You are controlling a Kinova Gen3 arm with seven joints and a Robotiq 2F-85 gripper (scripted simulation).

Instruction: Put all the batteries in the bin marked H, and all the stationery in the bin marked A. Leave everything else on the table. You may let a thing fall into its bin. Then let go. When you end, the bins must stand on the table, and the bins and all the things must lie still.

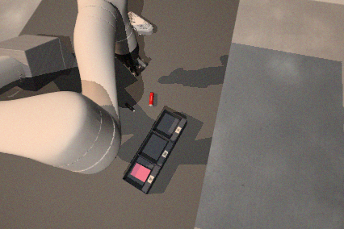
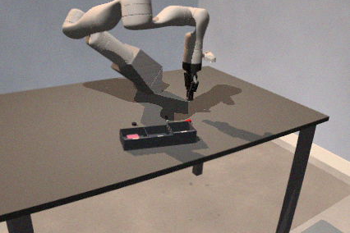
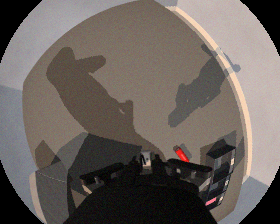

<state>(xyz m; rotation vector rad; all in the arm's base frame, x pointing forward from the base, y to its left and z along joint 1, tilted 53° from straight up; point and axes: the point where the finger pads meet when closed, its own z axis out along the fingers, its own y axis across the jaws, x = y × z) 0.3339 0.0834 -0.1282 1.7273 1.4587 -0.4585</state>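
The flat pink piece lies 13 cm ahead of my hand, 30 cm to the right of it and 8 cm below it. Round my hand: dark round thing 24 cm to the right, 8 cm below; then small white thing 1 cm below; then red battery 7 cm ahead, 6 cm to the right, 8 cm below.
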